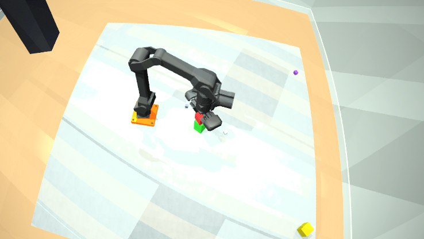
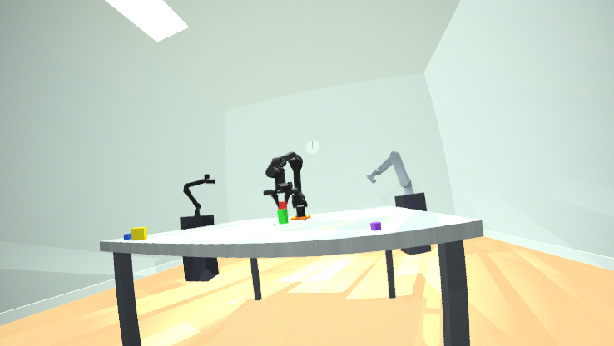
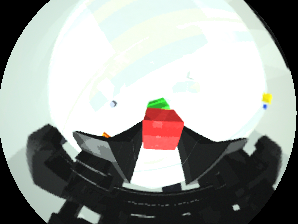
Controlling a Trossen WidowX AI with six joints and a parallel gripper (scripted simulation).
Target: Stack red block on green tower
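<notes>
Now: gripper tip 10 mm below the red block. From my gripper tip the other things lie so: purple cube 580 mm ahead, 330 mm to the left, 80 mm below; yellow cube 420 mm ahead, 540 mm to the right, 60 mm below; blue cube 400 mm ahead, 610 mm to the right, 80 mm below.
</notes>
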